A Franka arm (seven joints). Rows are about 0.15 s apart.
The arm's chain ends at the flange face. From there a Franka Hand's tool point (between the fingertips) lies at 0.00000 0.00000 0.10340 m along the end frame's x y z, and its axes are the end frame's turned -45 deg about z.
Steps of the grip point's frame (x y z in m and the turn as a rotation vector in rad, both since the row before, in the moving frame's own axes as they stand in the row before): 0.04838 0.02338 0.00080 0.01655 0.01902 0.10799; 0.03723 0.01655 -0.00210 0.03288 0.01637 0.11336; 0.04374 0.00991 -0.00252 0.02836 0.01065 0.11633; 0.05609 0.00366 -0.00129 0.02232 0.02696 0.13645; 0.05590 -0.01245 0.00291 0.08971 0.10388 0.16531
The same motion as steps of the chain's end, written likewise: 0.05042 -0.01509 0.00083 0.02515 0.00175 0.10799; 0.03903 -0.01096 -0.00203 0.03483 -0.01167 0.11336; 0.03906 -0.02100 -0.00247 0.02758 -0.01252 0.11633; 0.04167 -0.03351 -0.00123 0.03485 0.00328 0.13645; 0.02853 -0.03437 0.00388 0.13689 0.01002 0.16531
